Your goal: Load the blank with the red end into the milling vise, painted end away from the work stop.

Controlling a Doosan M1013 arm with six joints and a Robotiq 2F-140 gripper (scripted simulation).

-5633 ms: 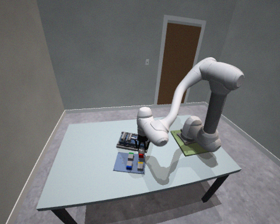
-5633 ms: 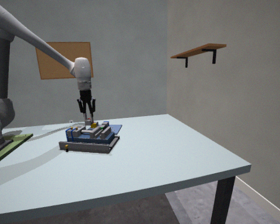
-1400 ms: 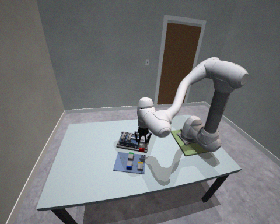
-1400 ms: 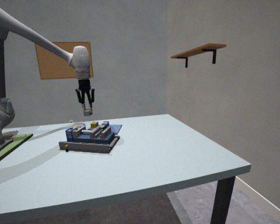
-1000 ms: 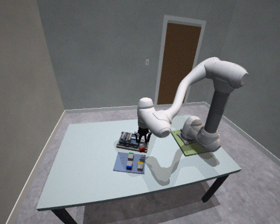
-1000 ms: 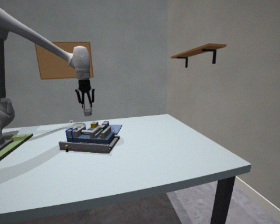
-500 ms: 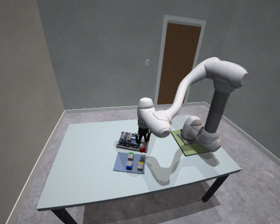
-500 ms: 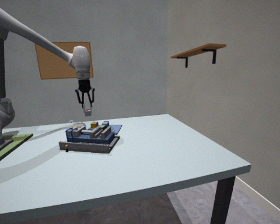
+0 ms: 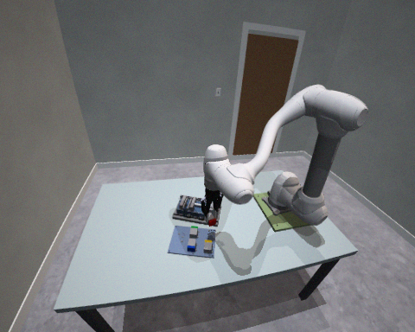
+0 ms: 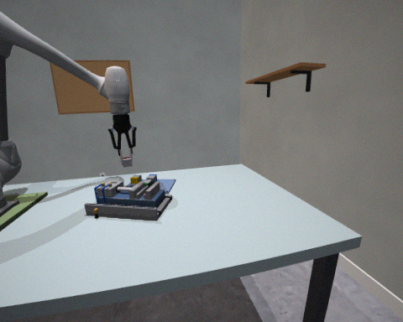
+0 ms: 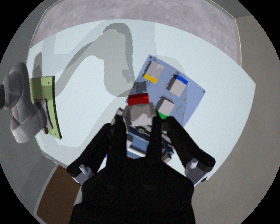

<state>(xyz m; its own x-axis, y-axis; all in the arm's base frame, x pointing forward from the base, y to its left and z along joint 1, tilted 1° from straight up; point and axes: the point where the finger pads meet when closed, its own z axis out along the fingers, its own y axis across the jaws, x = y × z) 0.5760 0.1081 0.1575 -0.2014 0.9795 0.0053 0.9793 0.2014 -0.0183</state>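
The red-ended blank is 30 mm below my hand. From my hand the other things lie so: blue-ended blank 120 mm ahead, 50 mm to the left, 160 mm below; green-ended blank 80 mm ahead, 30 mm to the right, 160 mm below; yellow-ended blank 30 mm ahead, 80 mm to the left, 160 mm below.
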